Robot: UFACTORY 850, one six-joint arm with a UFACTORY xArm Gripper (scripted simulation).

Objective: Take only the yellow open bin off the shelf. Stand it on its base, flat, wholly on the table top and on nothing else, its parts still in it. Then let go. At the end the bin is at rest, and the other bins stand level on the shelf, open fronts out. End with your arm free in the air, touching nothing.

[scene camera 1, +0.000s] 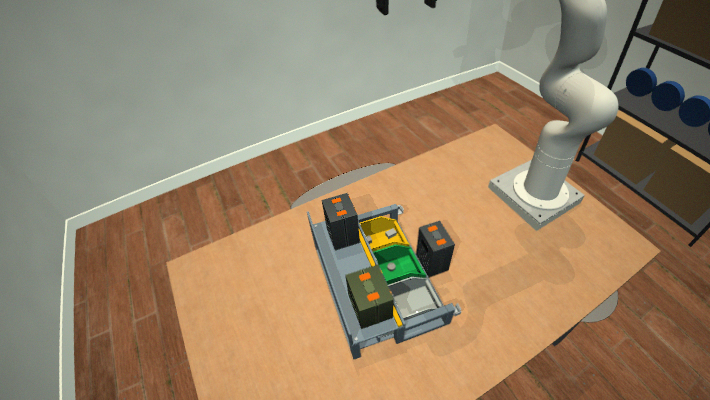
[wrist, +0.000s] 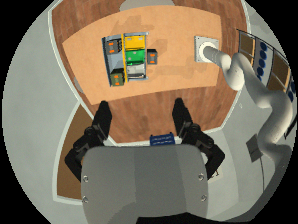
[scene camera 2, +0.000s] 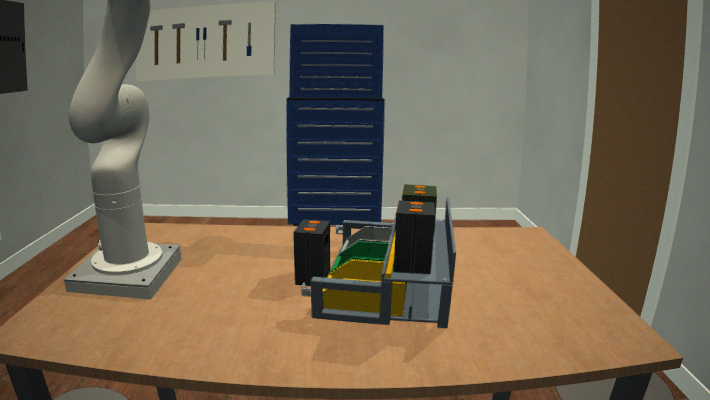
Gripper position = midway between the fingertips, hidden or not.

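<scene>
I see my gripper (wrist: 141, 106). There is a yellow open bin (scene camera 1: 376, 228), and I see it in scene camera 2 too, the same yellow open bin (scene camera 2: 333, 299). A green bin (scene camera 1: 405, 263) (scene camera 2: 366, 251) is here as well.
</scene>
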